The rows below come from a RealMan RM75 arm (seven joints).
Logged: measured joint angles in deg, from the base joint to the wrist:
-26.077, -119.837, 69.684, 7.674, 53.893, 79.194, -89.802
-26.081, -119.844, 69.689, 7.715, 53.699, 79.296, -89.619
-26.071, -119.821, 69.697, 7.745, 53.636, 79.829, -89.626
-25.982, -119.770, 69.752, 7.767, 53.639, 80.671, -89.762
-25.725, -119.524, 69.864, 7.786, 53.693, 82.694, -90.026
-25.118, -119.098, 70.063, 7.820, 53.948, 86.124, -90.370
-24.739, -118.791, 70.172, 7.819, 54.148, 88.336, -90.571
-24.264, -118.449, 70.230, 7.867, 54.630, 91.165, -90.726
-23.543, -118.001, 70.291, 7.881, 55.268, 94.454, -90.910
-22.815, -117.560, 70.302, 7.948, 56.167, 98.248, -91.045
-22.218, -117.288, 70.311, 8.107, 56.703, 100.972, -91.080
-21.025, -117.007, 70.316, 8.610, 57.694, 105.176, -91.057
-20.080, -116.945, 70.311, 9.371, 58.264, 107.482, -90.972
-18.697, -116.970, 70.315, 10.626, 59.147, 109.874, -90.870
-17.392, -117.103, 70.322, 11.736, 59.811, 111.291, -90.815
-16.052, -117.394, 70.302, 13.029, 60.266, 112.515, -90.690
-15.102, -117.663, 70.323, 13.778, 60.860, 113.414, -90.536
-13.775, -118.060, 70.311, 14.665, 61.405, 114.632, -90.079
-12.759, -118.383, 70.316, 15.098, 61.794, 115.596, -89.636
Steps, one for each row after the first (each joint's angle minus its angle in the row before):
-0.004, -0.007, 0.005, 0.041, -0.194, 0.102, 0.183
0.010, 0.023, 0.008, 0.030, -0.063, 0.533, -0.007
0.089, 0.051, 0.055, 0.022, 0.003, 0.842, -0.136
0.257, 0.246, 0.112, 0.019, 0.054, 2.023, -0.264
0.607, 0.426, 0.199, 0.034, 0.255, 3.430, -0.344
0.379, 0.307, 0.109, -0.001, 0.200, 2.212, -0.201
0.475, 0.342, 0.058, 0.048, 0.482, 2.829, -0.155
0.721, 0.448, 0.061, 0.014, 0.638, 3.289, -0.184
0.728, 0.441, 0.011, 0.067, 0.899, 3.794, -0.135
0.597, 0.272, 0.009, 0.159, 0.536, 2.724, -0.035
1.193, 0.281, 0.005, 0.503, 0.991, 4.204, 0.023
0.945, 0.062, -0.005, 0.761, 0.570, 2.306, 0.085
1.383, -0.025, 0.004, 1.255, 0.883, 2.392, 0.102
1.305, -0.133, 0.007, 1.110, 0.664, 1.417, 0.055
1.340, -0.291, -0.020, 1.293, 0.455, 1.224, 0.125
0.950, -0.269, 0.021, 0.749, 0.594, 0.899, 0.154
1.327, -0.397, -0.012, 0.887, 0.545, 1.218, 0.457
1.016, -0.323, 0.005, 0.433, 0.389, 0.964, 0.443

